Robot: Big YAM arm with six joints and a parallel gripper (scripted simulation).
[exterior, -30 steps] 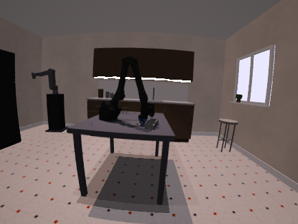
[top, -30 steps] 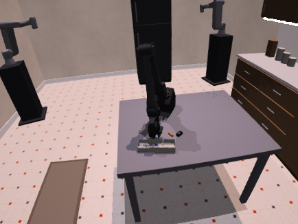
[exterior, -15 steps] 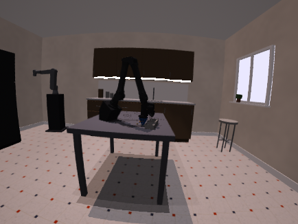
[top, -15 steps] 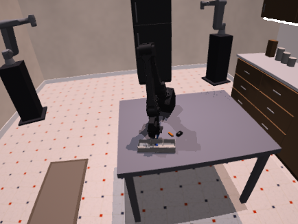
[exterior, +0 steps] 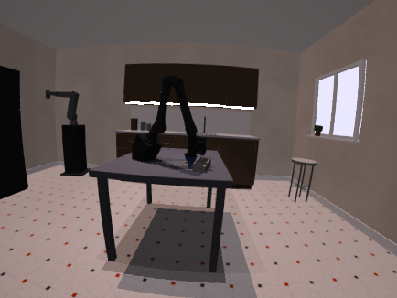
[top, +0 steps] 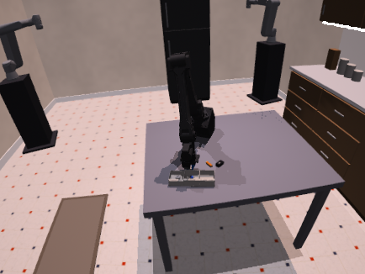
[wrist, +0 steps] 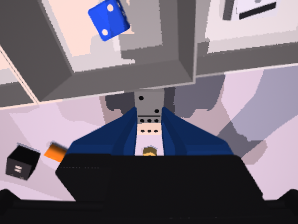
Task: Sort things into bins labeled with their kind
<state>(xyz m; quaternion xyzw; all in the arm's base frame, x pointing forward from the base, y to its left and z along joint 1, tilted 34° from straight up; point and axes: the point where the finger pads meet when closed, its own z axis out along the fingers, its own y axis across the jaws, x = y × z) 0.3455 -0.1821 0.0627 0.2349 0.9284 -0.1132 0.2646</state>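
Right now the blue die is 7 cm ahead of my hand and 2 cm to the right of it. Round my hand: white domino right at my hand; then small brass nut 5 cm behind, 3 cm to the left, 1 cm below; then orange cylinder 12 cm to the left.
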